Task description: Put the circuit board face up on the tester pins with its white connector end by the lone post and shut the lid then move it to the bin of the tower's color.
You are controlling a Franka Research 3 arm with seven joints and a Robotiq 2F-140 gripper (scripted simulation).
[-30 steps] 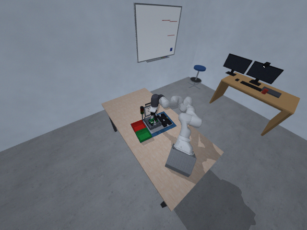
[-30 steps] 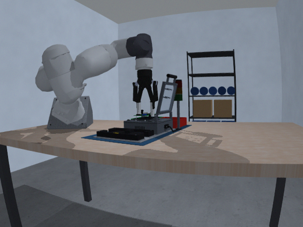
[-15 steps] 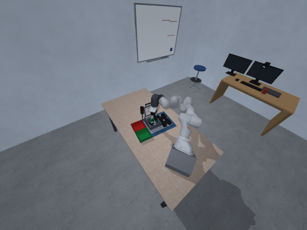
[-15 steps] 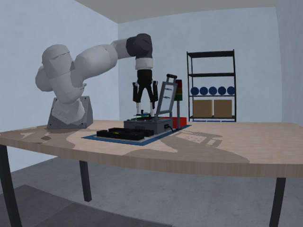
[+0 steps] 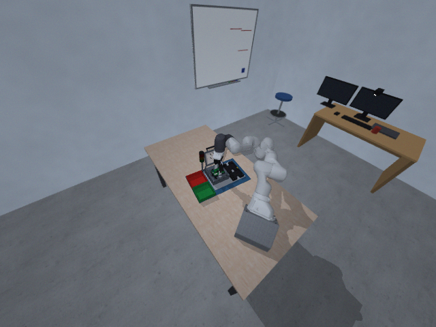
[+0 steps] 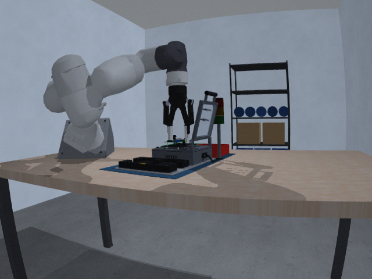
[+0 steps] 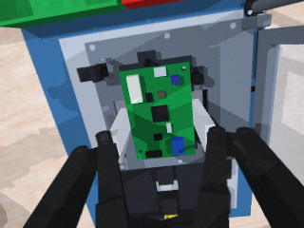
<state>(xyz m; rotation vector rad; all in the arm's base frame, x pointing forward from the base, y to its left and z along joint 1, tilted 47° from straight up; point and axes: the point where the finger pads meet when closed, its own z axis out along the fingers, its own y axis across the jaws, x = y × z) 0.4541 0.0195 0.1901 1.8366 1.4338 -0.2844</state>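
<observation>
Right now the green circuit board is 2 cm below my hand. Round my hand: tester plate: 4 cm below, 1 cm ahead; tester lid: 12 cm ahead, 8 cm above, 4 cm to the right; black latch hook: 8 cm to the left, 4 cm behind, 2 cm below.
</observation>
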